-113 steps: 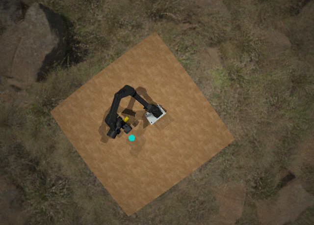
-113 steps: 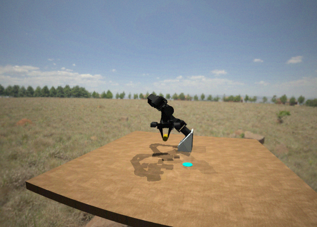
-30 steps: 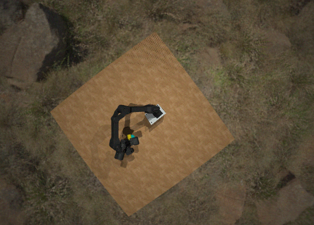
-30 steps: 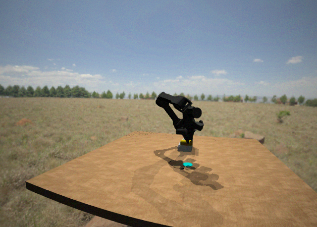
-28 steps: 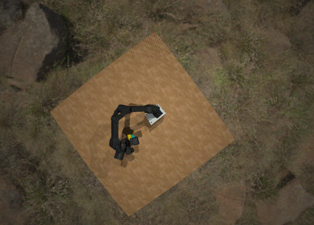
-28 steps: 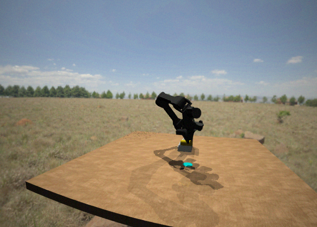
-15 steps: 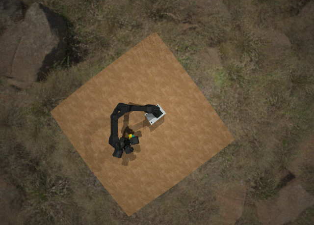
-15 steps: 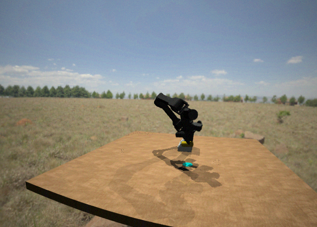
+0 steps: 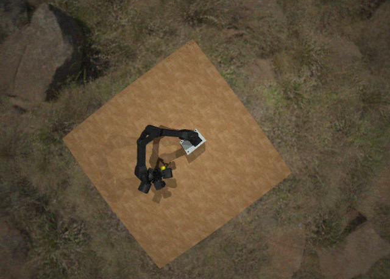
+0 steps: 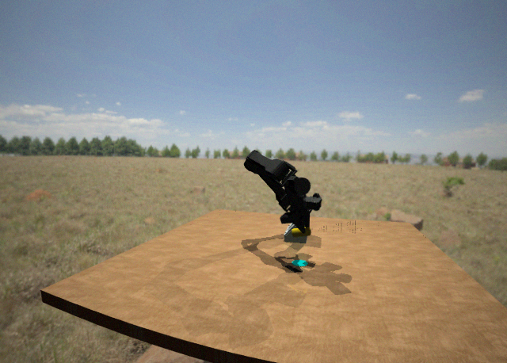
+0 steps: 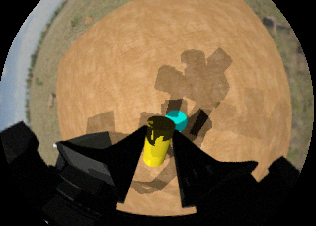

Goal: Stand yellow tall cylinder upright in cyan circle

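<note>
Now: gripper tip 120 mm above the cyan circle, 20 mm to the left of it and 20 mm short of it. From my gripper tip the other things lie so: yellow tall cylinder 20 mm to the right, 10 mm below, 10 mm behind.
</note>
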